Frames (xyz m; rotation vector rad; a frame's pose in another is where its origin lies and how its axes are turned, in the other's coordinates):
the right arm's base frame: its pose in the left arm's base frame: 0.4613 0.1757 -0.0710 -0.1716 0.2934 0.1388
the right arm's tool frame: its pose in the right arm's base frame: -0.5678 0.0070 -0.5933 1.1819 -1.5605 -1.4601
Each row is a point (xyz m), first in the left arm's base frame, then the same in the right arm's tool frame.
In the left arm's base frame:
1: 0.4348 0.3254 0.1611
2: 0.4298 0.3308 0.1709
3: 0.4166 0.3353 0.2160
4: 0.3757 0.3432 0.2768
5: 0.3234 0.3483 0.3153
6: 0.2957 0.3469 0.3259
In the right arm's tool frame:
1: -0.3566 0.7376 -0.5240
2: -0.3593 0.7473 -0.5170
3: -0.3542 0.7906 -0.4989
4: -0.3441 0.8462 -0.4517
5: -0.3323 0.8782 -0.3962
6: -0.3235 0.8850 -0.3686

